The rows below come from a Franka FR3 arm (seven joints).
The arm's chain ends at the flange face. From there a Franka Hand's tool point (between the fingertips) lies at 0.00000 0.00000 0.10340 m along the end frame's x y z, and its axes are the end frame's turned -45 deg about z.
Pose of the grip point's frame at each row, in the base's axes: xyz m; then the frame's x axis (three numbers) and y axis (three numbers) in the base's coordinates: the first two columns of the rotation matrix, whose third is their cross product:
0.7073 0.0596 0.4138 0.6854 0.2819 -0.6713 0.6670 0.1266 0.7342
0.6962 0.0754 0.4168 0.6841 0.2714 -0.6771 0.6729 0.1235 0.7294
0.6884 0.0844 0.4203 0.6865 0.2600 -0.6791 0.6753 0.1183 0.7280
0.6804 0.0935 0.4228 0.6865 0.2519 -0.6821 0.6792 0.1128 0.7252
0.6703 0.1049 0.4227 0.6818 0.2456 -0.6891 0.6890 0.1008 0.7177
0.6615 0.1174 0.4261 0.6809 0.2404 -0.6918 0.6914 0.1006 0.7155
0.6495 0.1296 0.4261 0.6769 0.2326 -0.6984 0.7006 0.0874 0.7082
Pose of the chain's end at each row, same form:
0.6771 0.1579 0.4243 0.9563 0.2889 0.0445 -0.0130 -0.1098 0.9938
0.6671 0.1741 0.4269 0.9595 0.2792 0.0370 -0.0079 -0.1046 0.9945
0.6605 0.1835 0.4301 0.9629 0.2675 0.0346 -0.0079 -0.1002 0.9950
0.6536 0.1929 0.4325 0.9657 0.2579 0.0305 -0.0052 -0.0984 0.9951
0.6449 0.2046 0.4331 0.9693 0.2449 0.0202 0.0051 -0.1024 0.9948
0.6365 0.2172 0.4362 0.9704 0.2411 0.0168 0.0074 -0.0989 0.9951
0.6262 0.2298 0.4368 0.9740 0.2263 0.0069 0.0168 -0.1027 0.9946

